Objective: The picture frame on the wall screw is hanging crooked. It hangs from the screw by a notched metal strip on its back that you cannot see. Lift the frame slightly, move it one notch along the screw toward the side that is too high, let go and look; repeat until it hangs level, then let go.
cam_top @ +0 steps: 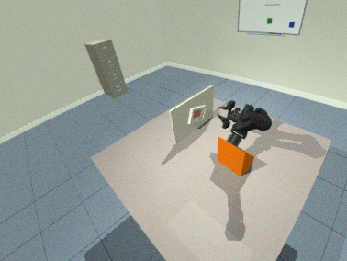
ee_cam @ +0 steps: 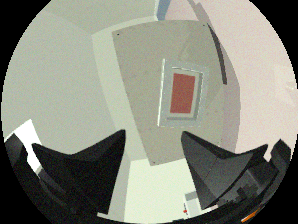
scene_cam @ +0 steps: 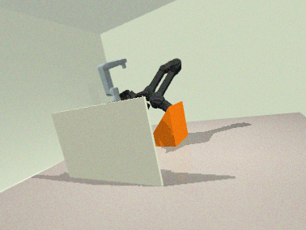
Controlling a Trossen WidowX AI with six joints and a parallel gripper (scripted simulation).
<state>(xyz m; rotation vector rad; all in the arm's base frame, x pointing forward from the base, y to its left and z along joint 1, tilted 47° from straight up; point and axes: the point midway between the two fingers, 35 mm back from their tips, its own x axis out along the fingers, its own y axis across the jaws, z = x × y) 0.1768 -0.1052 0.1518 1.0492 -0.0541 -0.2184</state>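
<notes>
The picture frame is 19 cm ahead of my gripper tip and 9 cm below it.
</notes>
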